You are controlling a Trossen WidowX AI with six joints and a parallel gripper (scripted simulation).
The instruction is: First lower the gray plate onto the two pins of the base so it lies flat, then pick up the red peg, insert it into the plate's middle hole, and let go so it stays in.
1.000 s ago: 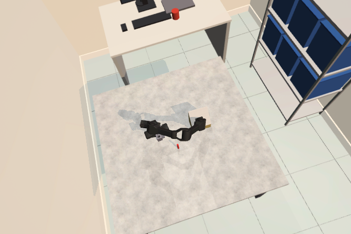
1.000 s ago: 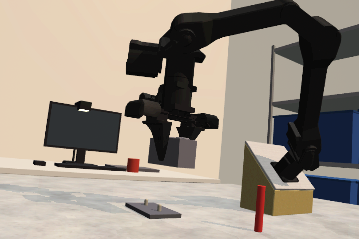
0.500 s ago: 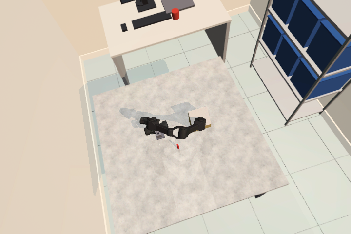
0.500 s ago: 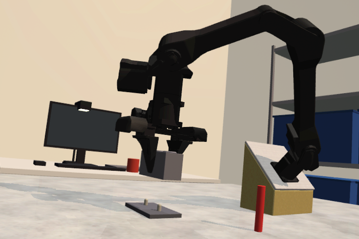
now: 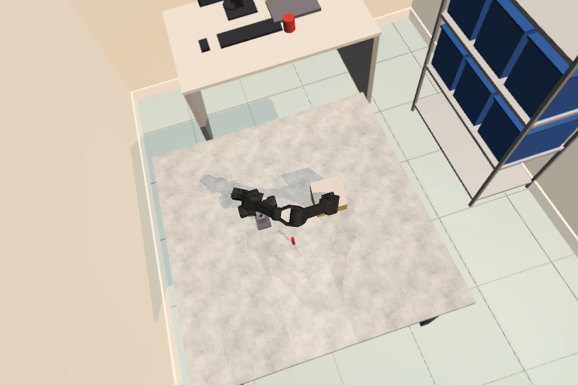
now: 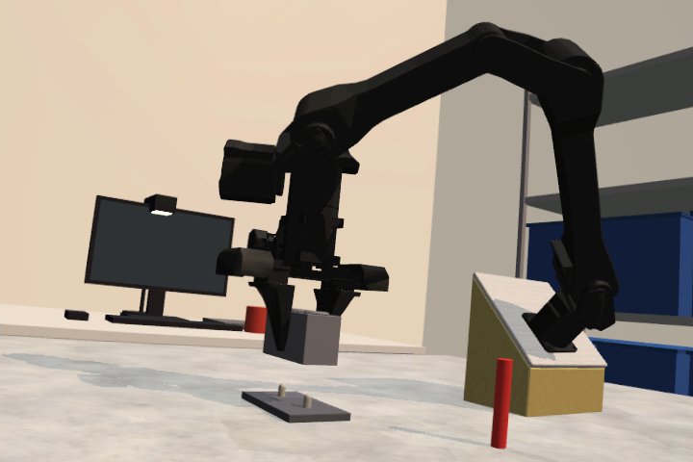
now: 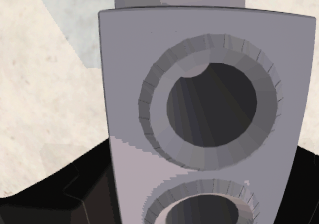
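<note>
Right now my gripper tip is 5 cm above the base. From my gripper tip the other things lie so: gray plate (3 cm above); red peg (18 cm to the left, 11 cm behind, 2 cm below).
</note>
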